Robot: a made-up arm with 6 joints.
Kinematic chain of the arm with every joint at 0, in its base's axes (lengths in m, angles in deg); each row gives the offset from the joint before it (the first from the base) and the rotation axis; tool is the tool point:
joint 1: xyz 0 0 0.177 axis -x
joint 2: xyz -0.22 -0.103 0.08 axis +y
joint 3: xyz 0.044 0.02 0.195 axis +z
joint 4: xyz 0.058 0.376 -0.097 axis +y
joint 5: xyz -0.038 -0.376 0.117 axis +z
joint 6: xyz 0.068 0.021 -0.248 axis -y
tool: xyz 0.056 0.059 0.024
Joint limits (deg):
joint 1: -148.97..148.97
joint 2: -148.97..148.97
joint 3: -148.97..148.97
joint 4: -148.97..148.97
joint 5: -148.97..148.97
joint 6: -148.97..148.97
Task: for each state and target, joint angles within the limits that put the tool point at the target. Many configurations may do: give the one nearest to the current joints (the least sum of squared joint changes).
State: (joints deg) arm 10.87 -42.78 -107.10 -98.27 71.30 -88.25
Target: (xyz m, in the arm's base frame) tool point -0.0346 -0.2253 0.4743
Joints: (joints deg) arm 14.45 -24.49 -73.51 -102.07 68.74 -83.58
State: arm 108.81 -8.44 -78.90 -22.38 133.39 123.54
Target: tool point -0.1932 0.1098 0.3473
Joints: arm 109.68 -10.58 -70.18 -56.41 147.05 136.58
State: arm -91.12 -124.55 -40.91 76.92 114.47 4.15
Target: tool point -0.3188 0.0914 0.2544
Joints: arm -111.85 -148.97 -31.08 70.04 119.08 -12.98
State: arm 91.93 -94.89 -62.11 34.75 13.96 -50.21
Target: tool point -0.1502 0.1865 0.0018
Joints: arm 144.68 -88.18 -56.10 18.03 25.49 -49.85
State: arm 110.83 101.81 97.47 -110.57 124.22 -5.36
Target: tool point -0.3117 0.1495 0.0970
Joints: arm 105.58 84.45 119.07 -87.42 123.69 -14.58
